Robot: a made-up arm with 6 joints.
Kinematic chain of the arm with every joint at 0, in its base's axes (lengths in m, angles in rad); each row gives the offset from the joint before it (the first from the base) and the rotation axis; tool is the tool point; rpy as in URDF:
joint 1: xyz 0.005 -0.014 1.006 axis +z
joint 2: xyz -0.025 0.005 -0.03 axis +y
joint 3: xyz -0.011 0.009 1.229 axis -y
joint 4: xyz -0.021 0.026 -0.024 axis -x
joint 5: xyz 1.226 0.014 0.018 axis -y
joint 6: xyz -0.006 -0.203 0 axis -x
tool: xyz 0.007 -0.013 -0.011 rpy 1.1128 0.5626 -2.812
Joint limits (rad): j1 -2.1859..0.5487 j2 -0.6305..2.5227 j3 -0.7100..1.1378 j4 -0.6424..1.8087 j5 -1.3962..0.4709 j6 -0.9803..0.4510
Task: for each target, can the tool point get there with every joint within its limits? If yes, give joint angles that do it. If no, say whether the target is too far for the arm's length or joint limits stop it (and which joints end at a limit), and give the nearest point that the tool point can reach.
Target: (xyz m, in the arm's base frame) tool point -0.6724 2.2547 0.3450
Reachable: no: joint limits stop it (at a limit: joint 2, joint 5) | nearest point -0.1469 0.4948 0.1293 | short by 1.849 m
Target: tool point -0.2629 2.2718 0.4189
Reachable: no: joint limits stop it (at a limit: joint 2, joint 3, joint 5) | nearest point -0.0564 0.5100 0.1557 | short by 1.793 m
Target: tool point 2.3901 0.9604 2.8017
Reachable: no: too far | nearest point 1.8209 0.7279 2.3702 | short by 0.751 m
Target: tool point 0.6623 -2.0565 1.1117
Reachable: yes | joints -1.2852 1.0516 0.4945 1.6068 -0.7849 -0.1712
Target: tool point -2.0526 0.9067 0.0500
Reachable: no: joint limits stop it (at a limit: joint 2, joint 5) | nearest point -0.4873 0.2063 0.0105 | short by 1.715 m
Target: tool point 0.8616 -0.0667 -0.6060
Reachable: yes | joints 0.1290 1.9199 0.1006 0.0941 0.2083 0.2630
